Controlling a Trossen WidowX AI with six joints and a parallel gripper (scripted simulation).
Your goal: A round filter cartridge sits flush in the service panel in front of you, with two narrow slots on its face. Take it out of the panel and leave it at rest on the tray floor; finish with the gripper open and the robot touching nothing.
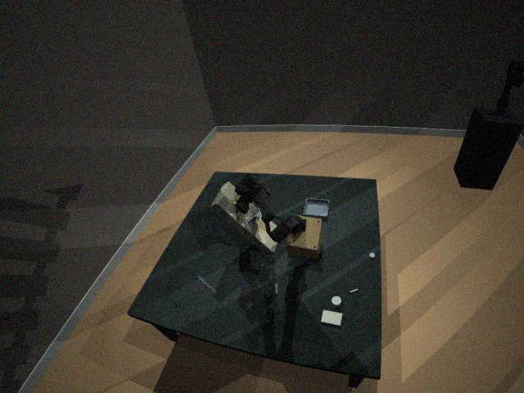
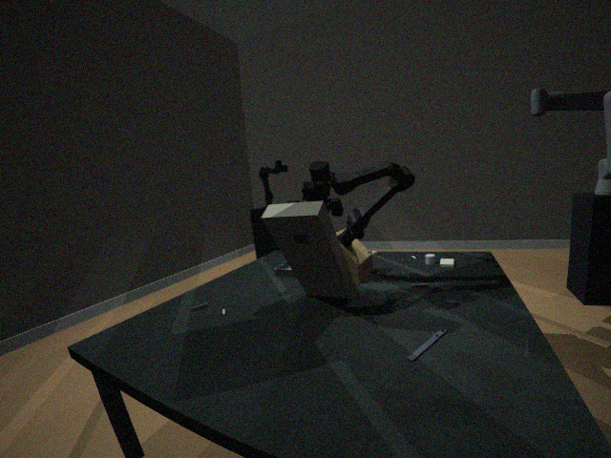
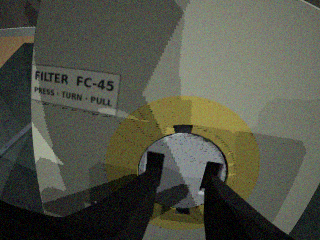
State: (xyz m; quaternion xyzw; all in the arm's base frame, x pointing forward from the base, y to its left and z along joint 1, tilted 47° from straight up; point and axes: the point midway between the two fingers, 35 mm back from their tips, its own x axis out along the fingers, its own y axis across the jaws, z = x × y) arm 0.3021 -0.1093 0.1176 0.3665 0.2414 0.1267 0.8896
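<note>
Now: the round grey filter cartridge 20 mm ahead of my gripper tip and 10 mm below it. The rest, counted from my gripper tip: grey tray: 380 mm behind, 300 mm to the right, 280 mm below.
</note>
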